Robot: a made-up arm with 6 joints.
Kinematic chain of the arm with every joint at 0, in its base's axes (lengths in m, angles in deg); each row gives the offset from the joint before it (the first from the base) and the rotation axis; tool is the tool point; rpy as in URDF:
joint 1: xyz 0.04 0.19 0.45 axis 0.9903 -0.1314 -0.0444
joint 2: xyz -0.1 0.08 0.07 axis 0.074 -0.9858 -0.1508
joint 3: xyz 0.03 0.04 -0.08 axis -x
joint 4: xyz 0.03 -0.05 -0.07 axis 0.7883 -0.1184 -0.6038
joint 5: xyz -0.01 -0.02 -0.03 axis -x
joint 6: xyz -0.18 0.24 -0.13 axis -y
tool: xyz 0 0 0.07 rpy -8.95 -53.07 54.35
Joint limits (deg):
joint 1: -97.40..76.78
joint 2: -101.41..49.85
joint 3: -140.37..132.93
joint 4: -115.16..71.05
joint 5: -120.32..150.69
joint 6: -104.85..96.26
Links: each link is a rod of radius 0.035 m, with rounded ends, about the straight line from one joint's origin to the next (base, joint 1, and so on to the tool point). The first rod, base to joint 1, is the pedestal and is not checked.
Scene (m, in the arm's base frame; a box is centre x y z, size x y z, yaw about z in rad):
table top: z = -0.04
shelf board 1: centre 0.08 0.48 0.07 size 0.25 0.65 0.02 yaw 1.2
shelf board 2: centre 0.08 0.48 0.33 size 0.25 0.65 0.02 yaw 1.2
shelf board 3: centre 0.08 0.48 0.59 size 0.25 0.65 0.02 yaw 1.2
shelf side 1: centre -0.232 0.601 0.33 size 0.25 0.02 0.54 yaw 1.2
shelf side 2: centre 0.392 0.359 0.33 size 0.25 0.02 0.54 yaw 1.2
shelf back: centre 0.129 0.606 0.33 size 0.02 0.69 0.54 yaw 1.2
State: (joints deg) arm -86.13 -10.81 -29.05 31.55 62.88 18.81
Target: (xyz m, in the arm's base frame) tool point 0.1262 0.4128 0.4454
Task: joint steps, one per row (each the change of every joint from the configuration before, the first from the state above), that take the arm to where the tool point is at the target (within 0.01 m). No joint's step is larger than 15 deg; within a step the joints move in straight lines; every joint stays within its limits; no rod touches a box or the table.
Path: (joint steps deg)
1: 12.08 -8.44 8.78 -14.30 9.76 -3.92
2: 12.09 -8.44 8.77 -14.29 9.75 -3.91
3: 12.08 -8.45 8.78 -14.30 9.76 -3.92
4: 12.08 -8.44 8.78 -14.29 9.76 -3.91
5: 12.08 -8.44 8.78 -14.30 9.75 -3.92
6: 12.09 -8.44 8.77 -14.29 9.76 -3.92
7: 12.08 -8.44 8.78 -14.30 9.76 -3.91
8: 12.08 -8.45 8.78 -14.30 9.75 -3.92
9: 12.08 -8.44 8.77 -14.29 9.76 -3.92

